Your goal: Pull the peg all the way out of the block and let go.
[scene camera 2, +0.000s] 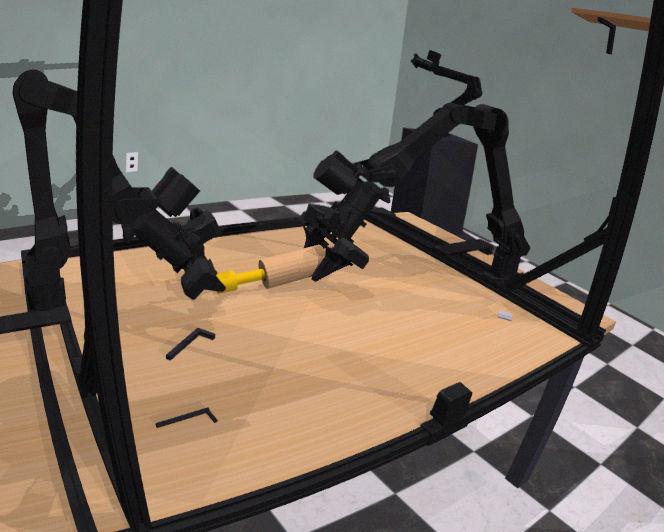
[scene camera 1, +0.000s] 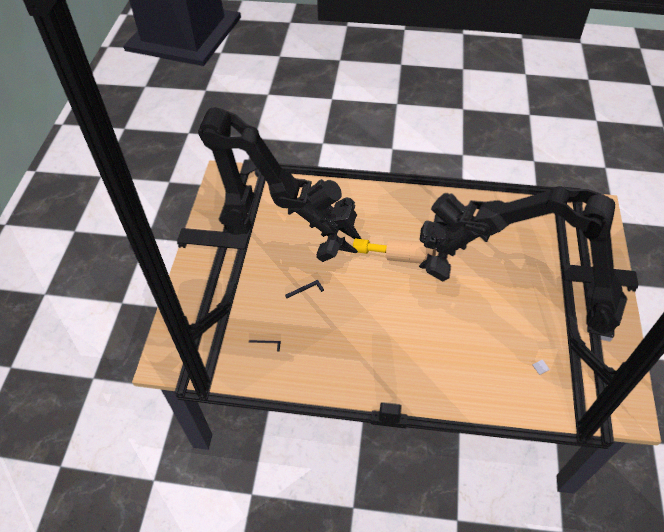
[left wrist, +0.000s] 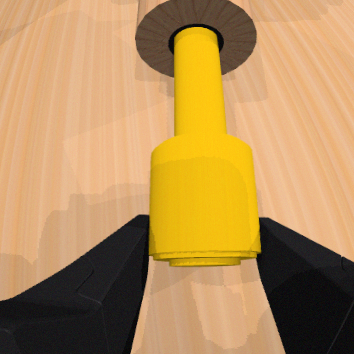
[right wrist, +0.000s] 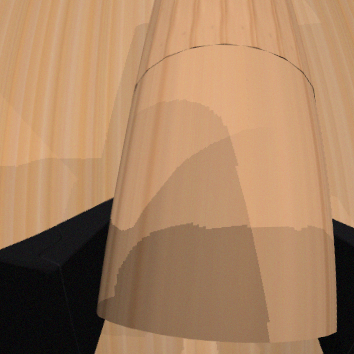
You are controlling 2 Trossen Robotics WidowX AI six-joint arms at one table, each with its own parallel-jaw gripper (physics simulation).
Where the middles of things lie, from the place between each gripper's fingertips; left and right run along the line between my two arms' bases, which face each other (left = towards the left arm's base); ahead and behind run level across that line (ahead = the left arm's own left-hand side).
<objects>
I see the yellow peg [left wrist: 203, 211] 120 mm to the left of my right hand. From my right hand the other things lie so: round wooden block [scene camera 2: 285, 268]: 30 mm to the left, 20 mm above.
Right now my left hand is 10 mm short of the yellow peg, 50 mm to the left of it and 10 mm below it. Also, from my left hand: round wooden block: 10 mm ahead, 140 mm to the right, 20 mm above.
</objects>
